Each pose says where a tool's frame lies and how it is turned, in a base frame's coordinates. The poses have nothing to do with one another.
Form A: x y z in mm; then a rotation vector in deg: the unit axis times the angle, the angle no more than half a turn.
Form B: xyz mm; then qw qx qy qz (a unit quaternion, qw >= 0). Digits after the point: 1 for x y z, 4 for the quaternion.
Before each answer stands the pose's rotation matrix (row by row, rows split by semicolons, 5 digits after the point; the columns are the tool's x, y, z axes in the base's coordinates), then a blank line. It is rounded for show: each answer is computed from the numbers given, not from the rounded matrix.
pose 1, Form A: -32.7 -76.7 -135.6 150.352 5.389 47.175
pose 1, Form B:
0.82542 -0.05093 0.56221; 0.17641 -0.92277 -0.34260; 0.53624 0.38197 -0.75269

-32.7 -76.7 -135.6 0.1936 0.9355 0.0335 0.2935
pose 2, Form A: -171.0 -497.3 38.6 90.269 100.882 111.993
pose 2, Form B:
-0.46997 0.54133 0.69721; 0.63706 -0.33871 0.69241; 0.61097 0.76957 -0.18568

-171.0 -497.3 38.6 0.0376 0.5134 0.5738 0.6370
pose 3, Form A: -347.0 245.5 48.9 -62.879 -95.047 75.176
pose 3, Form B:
-0.35962 0.17446 -0.91664; 0.93218 0.11072 -0.34465; 0.04136 -0.97842 -0.20245

-347.0 245.5 48.9 0.3704 -0.4278 -0.6467 0.5115
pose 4, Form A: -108.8 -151.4 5.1 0.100 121.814 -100.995
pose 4, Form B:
-0.92872 0.23759 0.28466; -0.23572 0.21430 -0.94790; -0.28622 -0.94743 -0.14302

-108.8 -151.4 5.1 0.1888 0.0006 0.7560 -0.6268
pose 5, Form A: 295.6 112.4 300.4 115.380 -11.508 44.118
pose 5, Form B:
0.78929 -0.42919 0.43912; 0.16001 -0.54667 -0.82192; 0.59281 0.71900 -0.36280

295.6 112.4 300.4 0.4690 0.8214 -0.0819 0.3141
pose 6, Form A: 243.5 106.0 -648.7 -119.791 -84.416 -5.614
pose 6, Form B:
0.38920 0.88399 -0.25902; 0.84190 -0.22726 0.48944; 0.37380 -0.40856 -0.83268

243.5 106.0 -648.7 0.2869 -0.7825 -0.5514 -0.0367
